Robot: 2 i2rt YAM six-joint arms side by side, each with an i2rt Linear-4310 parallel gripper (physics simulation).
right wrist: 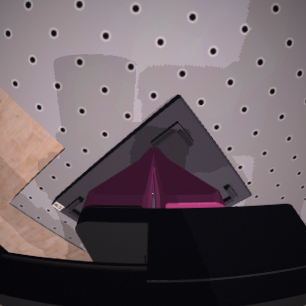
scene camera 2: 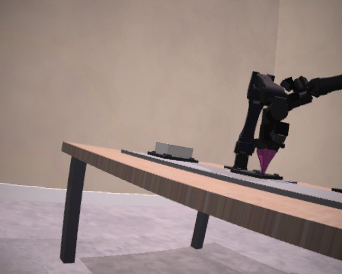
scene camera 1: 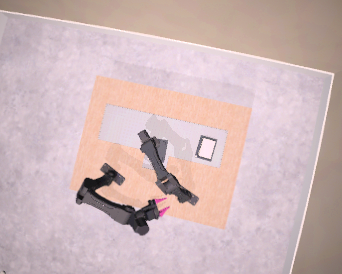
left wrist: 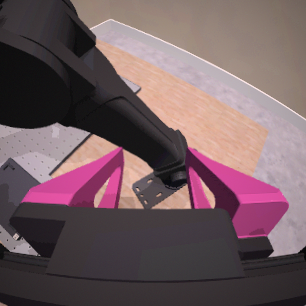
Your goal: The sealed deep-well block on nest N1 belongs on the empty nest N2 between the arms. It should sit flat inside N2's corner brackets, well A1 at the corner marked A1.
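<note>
The sealed deep-well block is pale and box-shaped and sits on nest N1. Nest N2 is a dark plate with raised corner brackets and holds no block. A small A1 label is at its left corner in the right wrist view. My right gripper is shut and empty, tips pointing down at N2; whether they touch it I cannot tell. My left gripper is partly open and empty, away from both nests.
A grey perforated board lies under the nests on the wooden table. The right arm reaches over N2 and partly hides it in scene camera 1. Its base plate shows beyond the left fingers.
</note>
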